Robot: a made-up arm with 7 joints.
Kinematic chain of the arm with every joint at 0, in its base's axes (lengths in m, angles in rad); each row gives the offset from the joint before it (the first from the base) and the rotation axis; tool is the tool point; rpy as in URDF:
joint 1: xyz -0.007 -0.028 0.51 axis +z
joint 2: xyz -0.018 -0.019 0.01 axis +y
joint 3: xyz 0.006 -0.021 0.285 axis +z
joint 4: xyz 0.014 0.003 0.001 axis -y
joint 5: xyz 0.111 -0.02 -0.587 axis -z
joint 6: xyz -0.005 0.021 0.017 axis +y
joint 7: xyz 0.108 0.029 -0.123 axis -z
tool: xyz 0.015 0.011 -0.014 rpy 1.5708 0 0
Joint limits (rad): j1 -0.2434..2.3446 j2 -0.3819..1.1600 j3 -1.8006..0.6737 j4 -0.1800..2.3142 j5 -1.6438..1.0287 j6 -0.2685..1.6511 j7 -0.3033..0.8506
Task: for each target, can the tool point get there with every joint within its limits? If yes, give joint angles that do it. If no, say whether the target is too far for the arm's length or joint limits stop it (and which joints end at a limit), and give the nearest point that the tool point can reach.
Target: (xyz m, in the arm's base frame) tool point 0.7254 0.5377 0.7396
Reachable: yes | joints 0.6540 0.5914 0.0196 1.9526 0.6994 0.6884 -0.1635
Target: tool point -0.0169 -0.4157 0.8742
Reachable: no: joint limits stop it (at a limit: joint 2, joint 3, joint 5, joint 6, joint 7) | nearest point -0.0225 -0.6346 0.7541 | short by 0.250 m
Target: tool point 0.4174 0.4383 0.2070
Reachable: yes | joints 0.5805 0.4593 0.2175 1.0204 0.3378 0.7403 0.0278
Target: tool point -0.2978 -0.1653 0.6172
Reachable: no: joint limits stop it (at a limit: joint 2, joint 4, joint 6, joint 7) | nearest point -0.3894 -0.2085 0.5166 | short by 0.143 m
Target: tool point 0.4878 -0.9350 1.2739
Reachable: no: too far | nearest point 0.4036 -0.7303 1.1360 | short by 0.261 m
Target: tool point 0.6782 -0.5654 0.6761
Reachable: yes | joints 0.4106 0.9397 -1.2710 1.7323 -1.2814 1.2669 0.7637
